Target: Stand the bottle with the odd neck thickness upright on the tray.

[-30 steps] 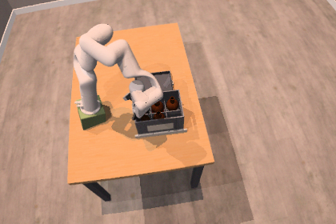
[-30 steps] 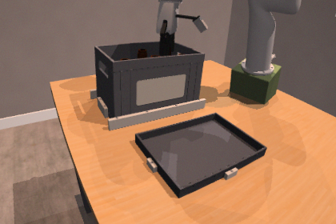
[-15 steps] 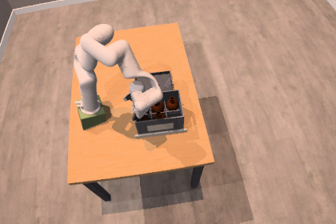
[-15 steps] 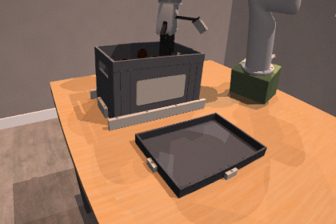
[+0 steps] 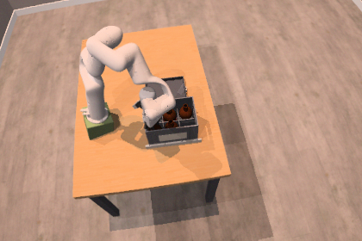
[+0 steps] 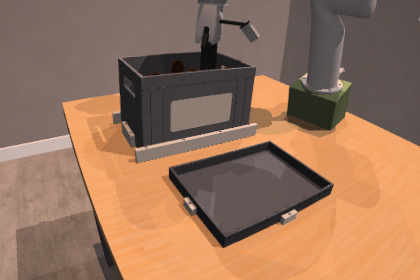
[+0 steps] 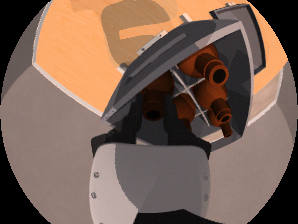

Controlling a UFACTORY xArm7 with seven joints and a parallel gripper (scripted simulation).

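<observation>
The crate lies 90 mm ahead of my hand, 70 mm below it and 40 mm to the left of it. Also, from my hand: dark tray (310 mm to the left, 150 mm below, 90 mm ahead); then glass bottle (180 mm ahead, 80 mm to the left, 70 mm below).
</observation>
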